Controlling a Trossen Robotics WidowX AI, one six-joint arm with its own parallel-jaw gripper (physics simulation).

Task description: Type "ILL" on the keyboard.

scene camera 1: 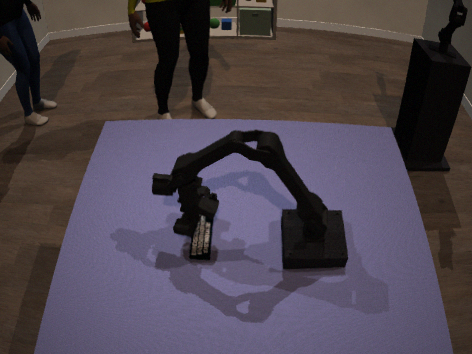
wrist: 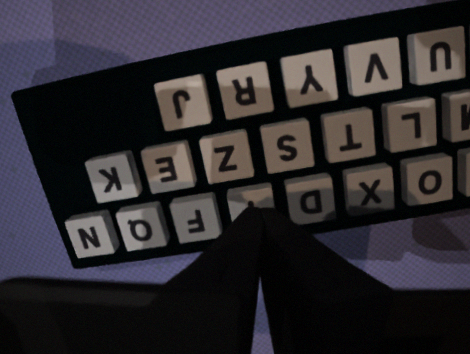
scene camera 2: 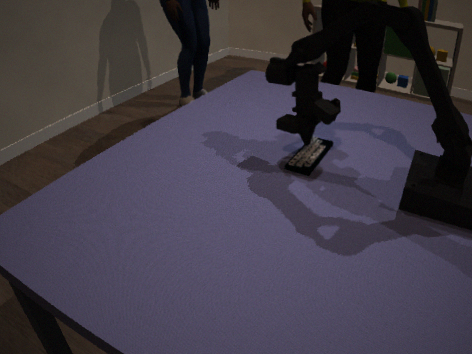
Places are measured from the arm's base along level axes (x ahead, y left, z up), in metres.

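Where they show: gripper, between the fingertips: (scene camera 1: 195, 226) (wrist: 258, 221) (scene camera 2: 307, 144); arm's base, origin of its link: (scene camera 1: 313, 234) (scene camera 2: 449, 179).
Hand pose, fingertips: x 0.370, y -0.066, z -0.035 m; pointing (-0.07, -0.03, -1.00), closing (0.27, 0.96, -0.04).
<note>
Each offset is from my fingertips to the top centre of the thing. Level surfaces: height alone.
A small black keyboard {0.018 m back, 0.048 m left, 0.001 m down} (scene camera 1: 201, 240) (scene camera 2: 309, 156) with pale keys lies flat on the table. In the wrist view the keyboard {0.020 m back, 0.026 m left, 0.001 m down} (wrist: 110, 115) shows its letters upside down. My gripper (scene camera 2: 308, 143) (wrist: 258, 221) is shut and empty, pointing down. Its tips are at the key {0.003 m back, 0.001 m right, 0.001 m down} (wrist: 250, 196) between F {0.004 m back, 0.019 m right, 0.001 m down} (wrist: 196, 220) and D {0.002 m back, 0.017 m left, 0.001 m down} (wrist: 310, 201); they cover most of that key's letter, and I cannot tell whether it is pressed down. The L key (wrist: 411, 126) is in the middle row, to the right of the T key {0.019 m back, 0.031 m left, 0.001 m down} (wrist: 349, 136). In scene camera 1 the fingertips are hidden behind the arm.
The arm's square base (scene camera 1: 314, 240) (scene camera 2: 435, 187) stands on the purple table {0.017 m down} (scene camera 1: 125, 310) (scene camera 2: 165, 260), to the right of the keyboard. A black pedestal (scene camera 1: 430, 105) stands beyond the table's right edge. People stand behind the table, before a low shelf. The arm's shadows fall across the table.
</note>
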